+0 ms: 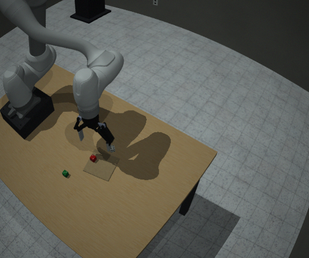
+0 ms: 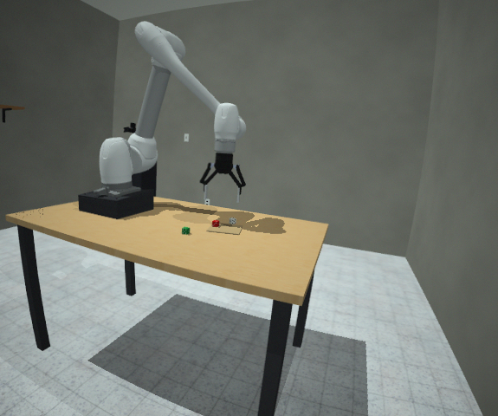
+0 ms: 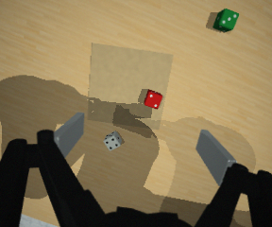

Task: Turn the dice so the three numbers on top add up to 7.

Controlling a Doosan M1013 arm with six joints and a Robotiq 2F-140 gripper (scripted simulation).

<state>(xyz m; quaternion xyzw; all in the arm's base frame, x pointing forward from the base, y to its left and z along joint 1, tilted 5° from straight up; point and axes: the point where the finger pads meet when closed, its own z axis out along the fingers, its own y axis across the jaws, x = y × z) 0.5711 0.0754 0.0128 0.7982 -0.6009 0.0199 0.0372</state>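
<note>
My hand is 2 cm short of the white die, 8 cm to the right of it and 12 cm above it. The rest, counted from my hand: red die 1 cm behind, 2 cm to the right, 11 cm below; tan mat 4 cm ahead, 2 cm to the right, 13 cm below; green die 6 cm behind, 19 cm to the right, 12 cm below.
</note>
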